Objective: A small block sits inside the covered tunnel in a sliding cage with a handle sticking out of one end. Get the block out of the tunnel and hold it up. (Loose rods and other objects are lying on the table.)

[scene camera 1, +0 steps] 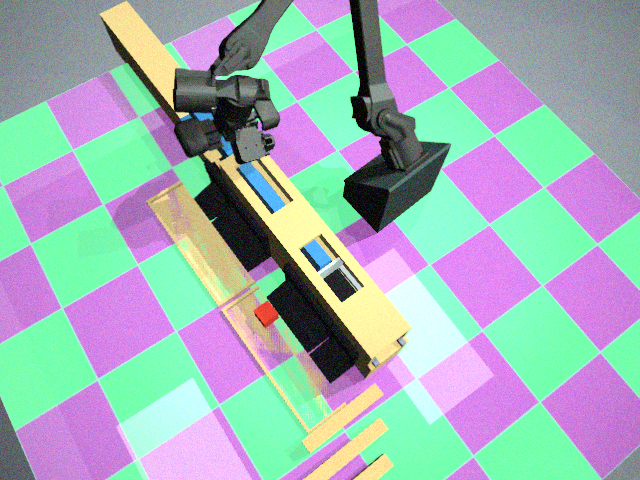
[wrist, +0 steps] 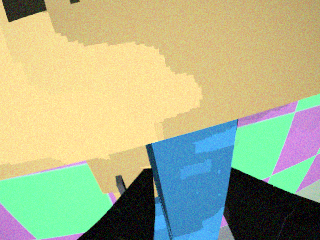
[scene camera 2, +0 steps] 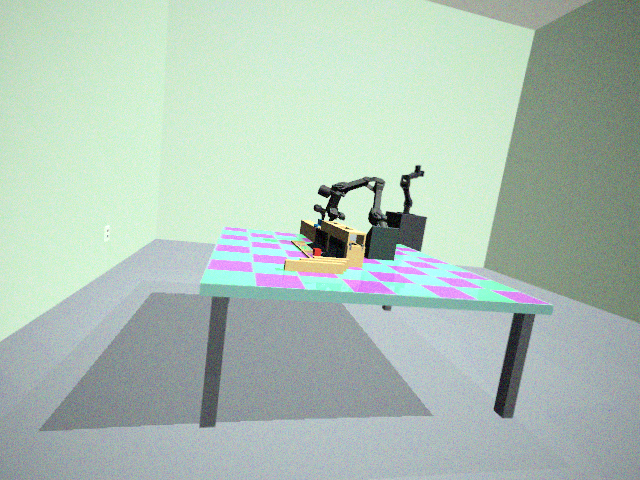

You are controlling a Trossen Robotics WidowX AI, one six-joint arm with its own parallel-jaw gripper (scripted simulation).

The same spot on a tan covered tunnel: (wrist: 97,88) is (scene camera 2: 331,221).
